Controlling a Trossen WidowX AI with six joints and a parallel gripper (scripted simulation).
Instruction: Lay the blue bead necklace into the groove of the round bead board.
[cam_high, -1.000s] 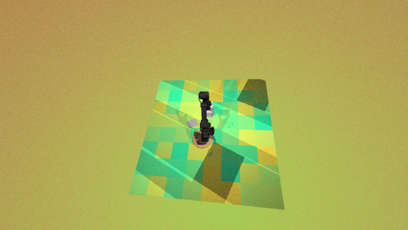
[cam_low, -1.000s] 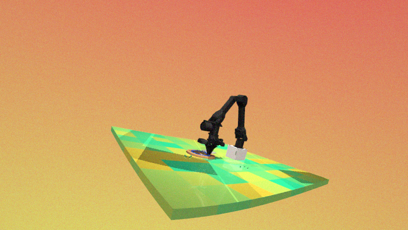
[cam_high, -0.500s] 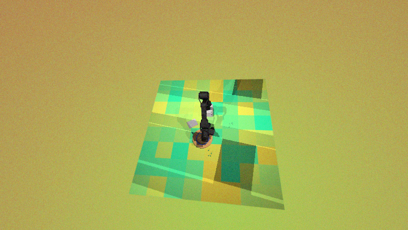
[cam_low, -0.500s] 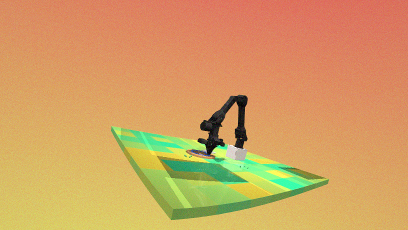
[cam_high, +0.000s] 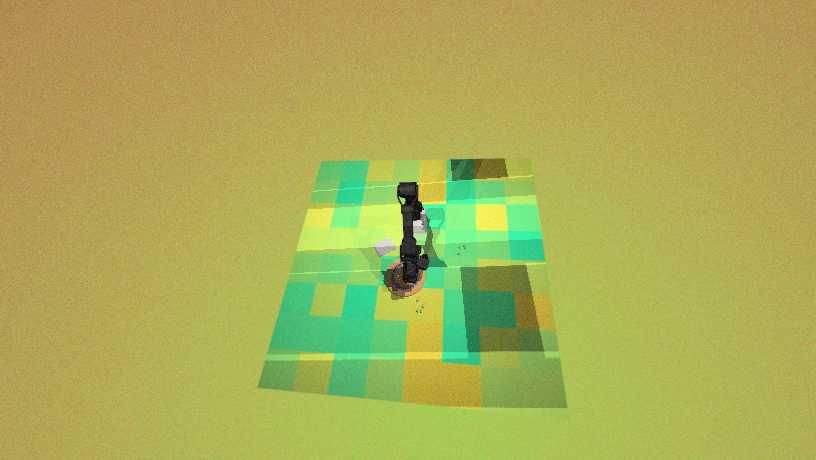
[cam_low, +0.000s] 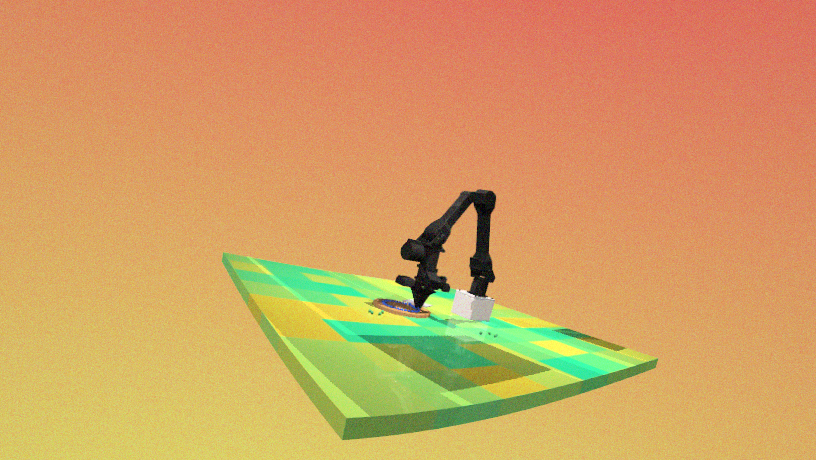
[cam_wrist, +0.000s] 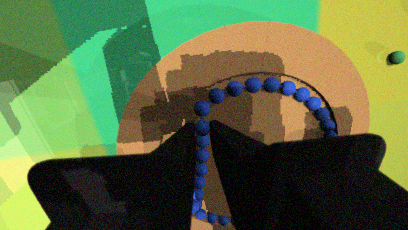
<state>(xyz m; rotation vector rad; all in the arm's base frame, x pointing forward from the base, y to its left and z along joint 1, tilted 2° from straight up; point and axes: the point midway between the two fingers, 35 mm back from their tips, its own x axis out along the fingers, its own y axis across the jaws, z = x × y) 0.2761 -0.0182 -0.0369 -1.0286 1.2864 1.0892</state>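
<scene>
Right now my gripper tip is 30 mm short of the round bead board, 50 mm to the left of it and 10 mm above it. From my gripper tip the other things lie so: flat grey piece 150 mm behind, 150 mm to the right, 20 mm below.
</scene>
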